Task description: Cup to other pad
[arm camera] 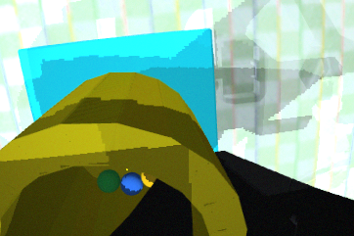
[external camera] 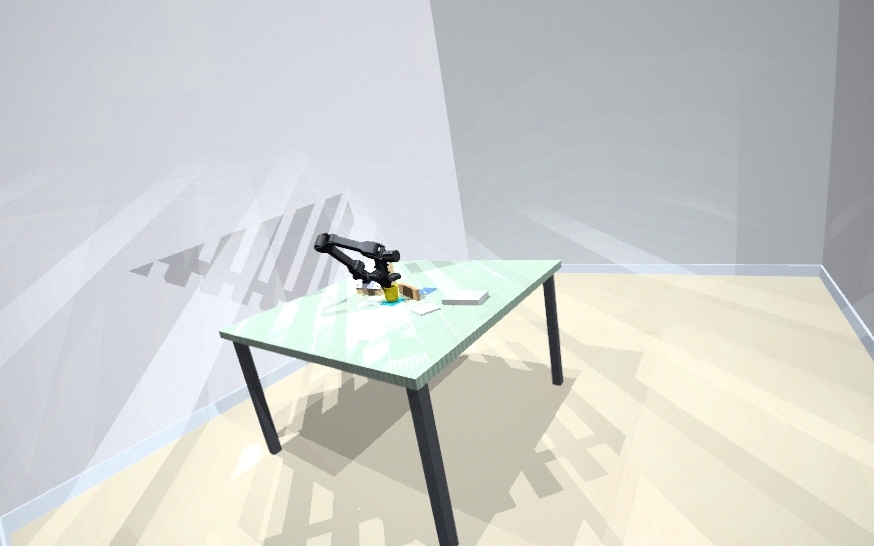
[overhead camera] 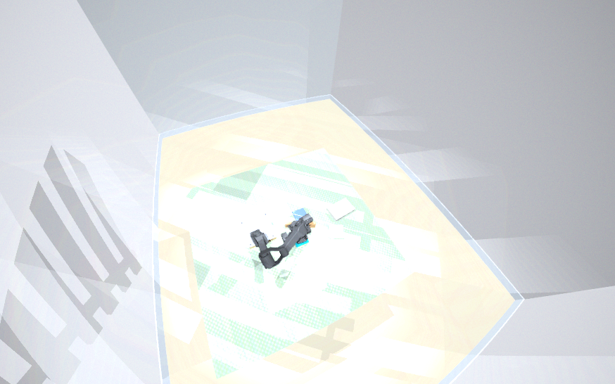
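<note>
Now: the yellow cup 20 mm ahead of my gripper tip. From my gripper tip the other things lie so: green marble: 40 mm ahead, 10 mm to the left, 20 mm below; then cyan pad: 30 mm ahead, 50 mm below; then blue marble: 30 mm ahead, 20 mm to the left, 20 mm below.
</note>
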